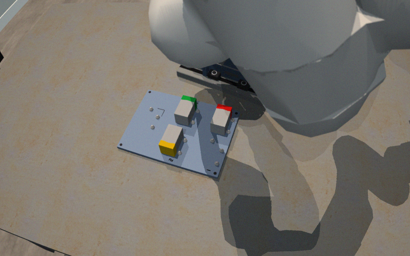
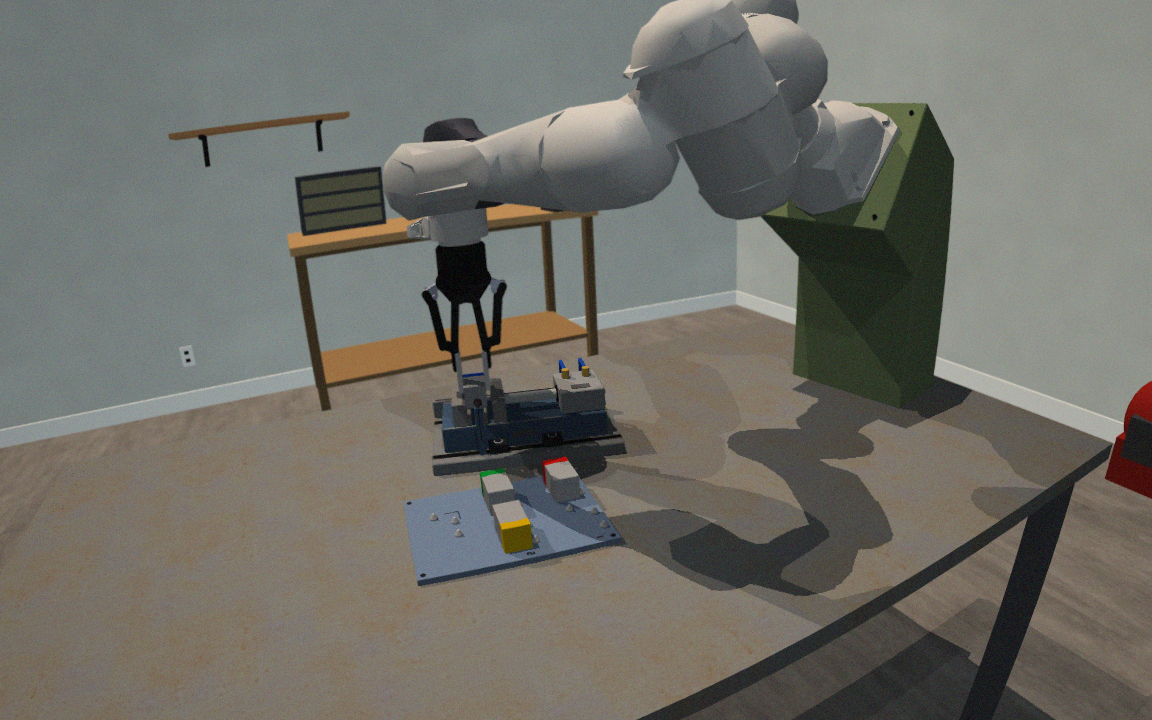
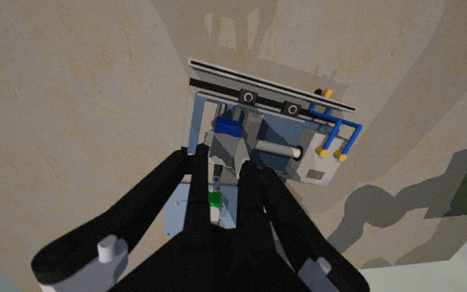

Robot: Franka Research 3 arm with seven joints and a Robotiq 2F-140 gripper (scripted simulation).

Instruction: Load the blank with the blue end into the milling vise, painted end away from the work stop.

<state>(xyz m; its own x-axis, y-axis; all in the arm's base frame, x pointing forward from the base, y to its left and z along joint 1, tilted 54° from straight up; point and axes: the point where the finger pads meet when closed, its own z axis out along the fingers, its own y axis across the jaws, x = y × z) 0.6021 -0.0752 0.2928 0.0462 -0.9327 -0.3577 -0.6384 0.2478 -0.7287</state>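
Right now the blue-ended blank is 40 mm below my hand. From my hand the other things lie so: fixed jaw (60 mm below, 30 mm ahead); then grey rod (90 mm behind, 60 mm below, 10 mm to the right); then work stop (50 mm to the left, 40 mm below, 10 mm behind).
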